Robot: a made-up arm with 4 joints.
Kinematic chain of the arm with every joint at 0, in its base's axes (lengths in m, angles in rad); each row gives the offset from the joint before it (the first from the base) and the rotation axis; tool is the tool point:
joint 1: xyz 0 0 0.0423 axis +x
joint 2: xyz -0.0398 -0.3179 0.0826 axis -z
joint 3: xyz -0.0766 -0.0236 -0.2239 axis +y
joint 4: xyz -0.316 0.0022 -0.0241 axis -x
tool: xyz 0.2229 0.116 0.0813
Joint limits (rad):
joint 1: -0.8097..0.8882
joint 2: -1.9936..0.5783
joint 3: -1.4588..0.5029
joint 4: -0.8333..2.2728
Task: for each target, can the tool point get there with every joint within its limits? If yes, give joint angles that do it. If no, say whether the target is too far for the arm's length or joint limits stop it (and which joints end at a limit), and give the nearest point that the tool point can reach.
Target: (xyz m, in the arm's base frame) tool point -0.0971 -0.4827 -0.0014
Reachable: yes | joints -0.0102 -1.6783 0.1445 -0.2153
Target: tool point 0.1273 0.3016 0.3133
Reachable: no: joint limits stop it (at a limit: joint 1, joint 2, joint 3) | nearest point -0.1015 -0.1524 0.1760 | short by 0.527 m
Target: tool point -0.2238 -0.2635 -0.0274
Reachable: yes | joints -0.0371 -0.1894 -0.0046 -0.0448
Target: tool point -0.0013 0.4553 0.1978
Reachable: no: joint limits stop it (at a limit: joint 1, joint 2) | nearest point -0.1221 0.0619 -0.1673 | short by 0.550 m
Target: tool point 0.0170 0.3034 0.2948
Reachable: no: joint limits stop it (at a limit: joint 1, joint 2, joint 3) | nearest point -0.1017 -0.1526 0.1769 | short by 0.486 m
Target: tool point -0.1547 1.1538 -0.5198
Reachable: no: too far | nearest point -0.1270 0.1070 -0.3188 | short by 1.066 m
